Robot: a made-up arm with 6 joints.
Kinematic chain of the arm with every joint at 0, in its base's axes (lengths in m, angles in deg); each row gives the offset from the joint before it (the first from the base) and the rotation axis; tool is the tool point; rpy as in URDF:
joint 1: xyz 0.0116 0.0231 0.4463 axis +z
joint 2: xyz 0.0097 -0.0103 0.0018 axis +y
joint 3: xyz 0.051 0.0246 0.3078 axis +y
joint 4: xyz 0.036 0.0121 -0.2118 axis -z
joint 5: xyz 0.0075 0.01 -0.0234 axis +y
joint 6: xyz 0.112 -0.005 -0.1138 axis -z
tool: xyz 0.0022 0.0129 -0.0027 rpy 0 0 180
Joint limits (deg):
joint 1: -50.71..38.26
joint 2: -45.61..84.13
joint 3: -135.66..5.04
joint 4: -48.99..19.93
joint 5: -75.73..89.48
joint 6: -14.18..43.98
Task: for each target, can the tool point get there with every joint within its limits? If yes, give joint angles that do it. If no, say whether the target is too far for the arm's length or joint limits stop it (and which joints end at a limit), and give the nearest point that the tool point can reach.
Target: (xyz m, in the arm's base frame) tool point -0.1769 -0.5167 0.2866
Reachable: no: joint limits stop it (at a limit: joint 1, joint 4, joint 5, joint 6) | nearest point 0.1645 -0.2374 0.2866 | short by 0.441 m
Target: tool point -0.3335 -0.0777 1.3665
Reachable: no: too far | nearest point -0.2330 -0.0483 1.1061 | short by 0.281 m
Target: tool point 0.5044 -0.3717 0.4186
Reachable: yes | joints -39.96 60.25 -94.13 10.62 -22.59 10.70
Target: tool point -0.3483 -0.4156 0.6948
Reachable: no: joint limits stop it (at a limit: joint 1, joint 2, joint 3, joint 4, joint 5, joint 6) | nearest point -0.2628 -0.2098 0.8410 | short by 0.267 m
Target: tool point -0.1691 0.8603 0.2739
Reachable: no: too far | nearest point 0.2030 0.3884 0.2739 | short by 0.601 m
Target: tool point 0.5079 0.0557 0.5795
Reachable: yes | joints -8.22 13.31 -64.33 -41.25 12.62 37.60
